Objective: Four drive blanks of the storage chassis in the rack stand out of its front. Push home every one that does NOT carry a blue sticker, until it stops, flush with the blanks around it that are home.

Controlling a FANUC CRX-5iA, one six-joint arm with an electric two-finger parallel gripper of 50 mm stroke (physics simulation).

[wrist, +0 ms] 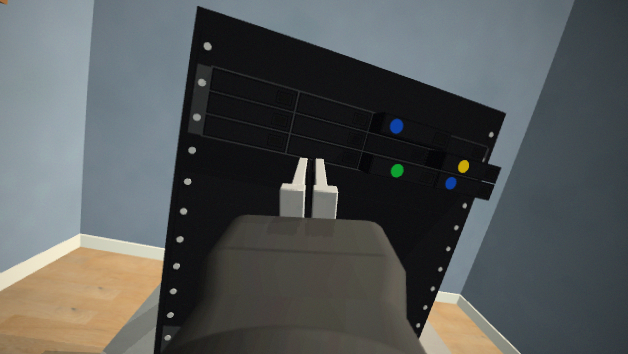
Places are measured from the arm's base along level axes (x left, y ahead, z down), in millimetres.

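Where they show: gripper, fingertip midpoint: (pixel 310 172).
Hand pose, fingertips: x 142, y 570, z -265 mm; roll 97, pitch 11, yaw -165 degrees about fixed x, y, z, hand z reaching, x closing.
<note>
Each offset is from my fingertips to the top centre of the thing.
The storage chassis @(dx -121, dy +299, dz -146 mm) (pixel 199 100) has three rows of dark blanks high in the black rack. Four blanks stand out at the right: a blue-stickered blank @(dx -168, dy +165, dz -78 mm) (pixel 415 131) in the top row, third column; a yellow-stickered blank @(dx -278, dy +158, dz -50 mm) (pixel 477 169) in the middle row, far right; a green-stickered blank @(dx -168, dy +165, dz -21 mm) (pixel 411 174) in the bottom row, third column; and another blue-stickered blank @(dx -278, dy +158, dz -21 mm) (pixel 465 187) beside it at the far right. The blanks in the two left columns look flush. My gripper (pixel 310 172) is shut and empty, with a thin gap between its fingers. Its tips show below the bottom row, left of the green-stickered blank.
The black rack (pixel 280 60) appears tilted in view, with pale round holes down both side rails. Blue-grey walls stand behind and to the right. Wooden floor (pixel 45 300) and white skirting show at the lower left and lower right.
</note>
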